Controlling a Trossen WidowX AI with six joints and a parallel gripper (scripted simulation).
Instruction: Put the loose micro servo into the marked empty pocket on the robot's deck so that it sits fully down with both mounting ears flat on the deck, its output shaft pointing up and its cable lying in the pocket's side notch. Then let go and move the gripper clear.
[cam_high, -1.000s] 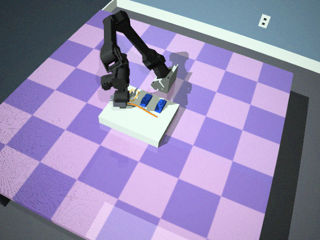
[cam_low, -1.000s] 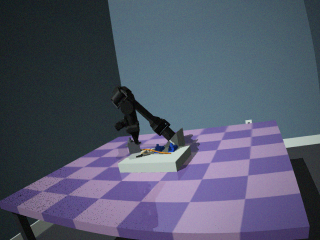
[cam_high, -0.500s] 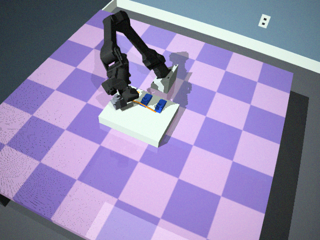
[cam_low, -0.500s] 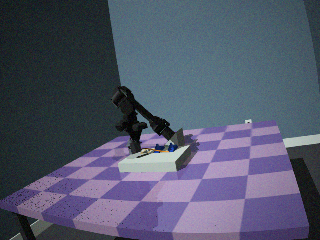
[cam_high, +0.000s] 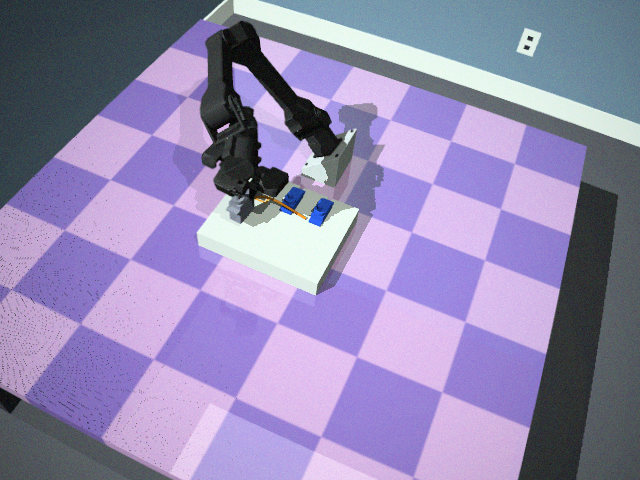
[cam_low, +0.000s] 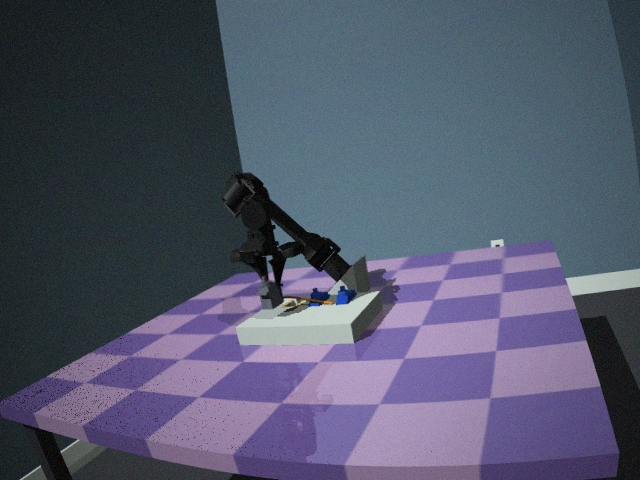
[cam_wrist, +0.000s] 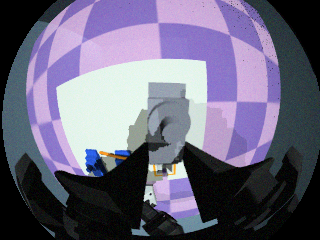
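My gripper tip is 1 cm short of the white deck, 7 cm to the right of it and 10 cm above it.
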